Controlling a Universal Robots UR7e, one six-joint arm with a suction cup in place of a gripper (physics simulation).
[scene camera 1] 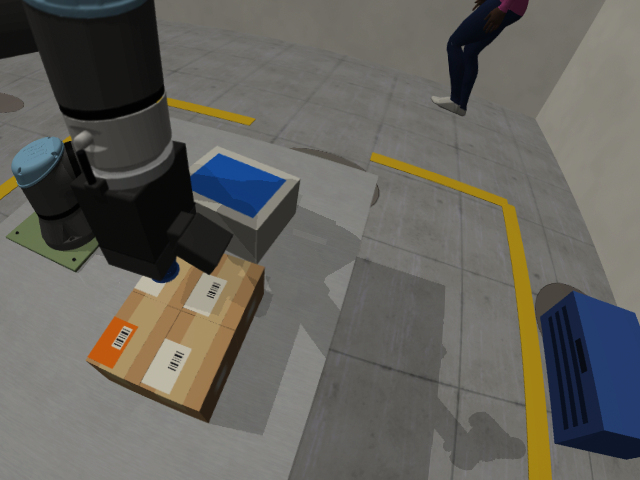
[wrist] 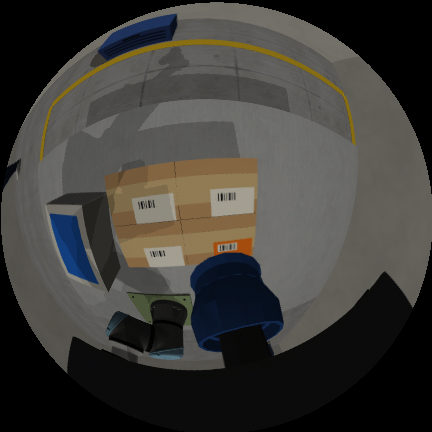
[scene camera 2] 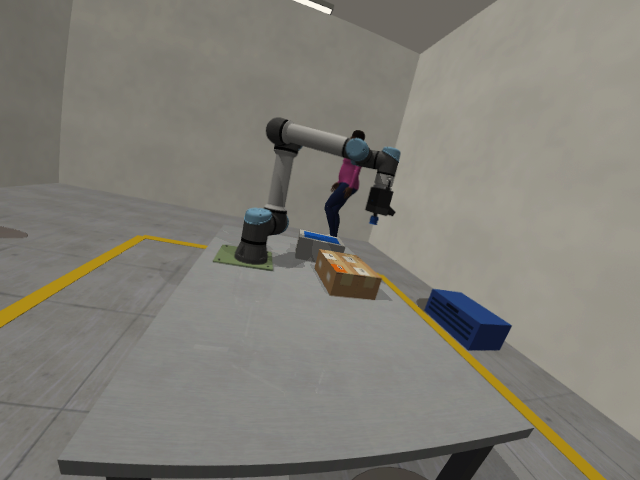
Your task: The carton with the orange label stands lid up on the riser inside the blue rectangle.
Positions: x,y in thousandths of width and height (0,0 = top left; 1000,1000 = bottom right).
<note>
My suction cup (wrist: 531,679) carries nothing. The table carries a grey riser (scene camera 2: 482,509).
</note>
